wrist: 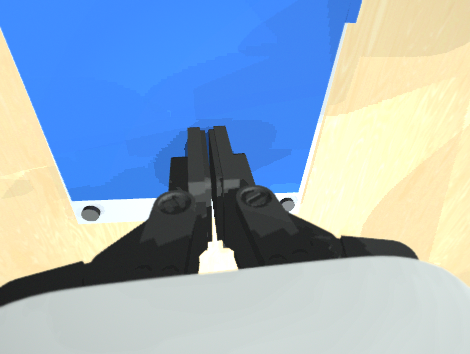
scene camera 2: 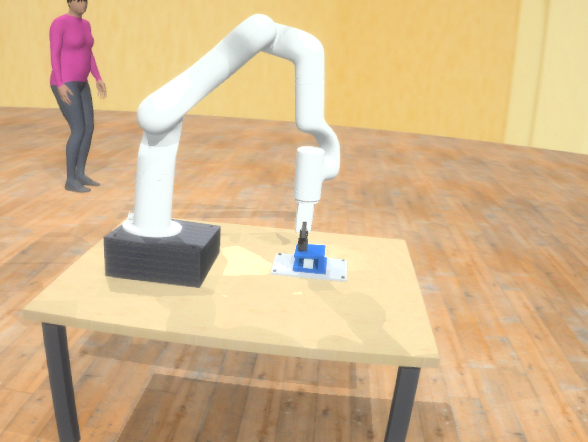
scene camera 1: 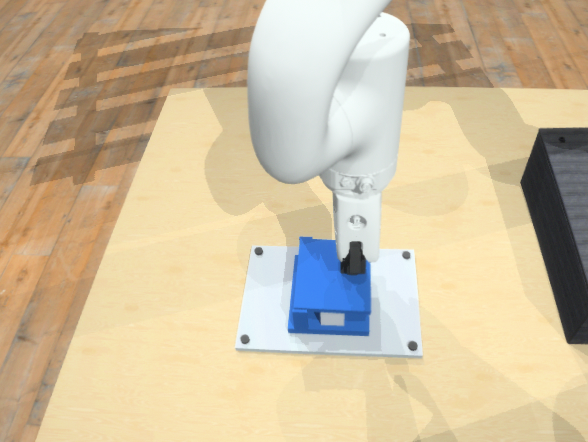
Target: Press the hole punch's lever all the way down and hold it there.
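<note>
The blue hole punch (scene camera 1: 330,330) (scene camera 2: 310,270) stands on a pale plate with dark corner bolts. Its broad blue lever (scene camera 1: 325,290) (scene camera 2: 313,251) (wrist: 165,75) lies about level over the base in both scene views, with a light grey block (scene camera 1: 332,319) (scene camera 2: 308,263) showing in the gap below it. My gripper (scene camera 1: 353,272) (scene camera 2: 302,249) (wrist: 207,155) is shut and empty, pointing down. Its fingertips are at the lever's top face, near the edge on the robot base's side, and appear to touch it. The contact under the tips is hidden.
The pale mounting plate (scene camera 1: 270,320) (scene camera 2: 336,273) lies on the wooden table (scene camera 1: 165,390) (scene camera 2: 250,320). The robot's dark base block (scene camera 1: 550,240) (scene camera 2: 155,260) stands at the other side of the table. A person (scene camera 2: 74,55) in a pink top stands on the floor behind the robot.
</note>
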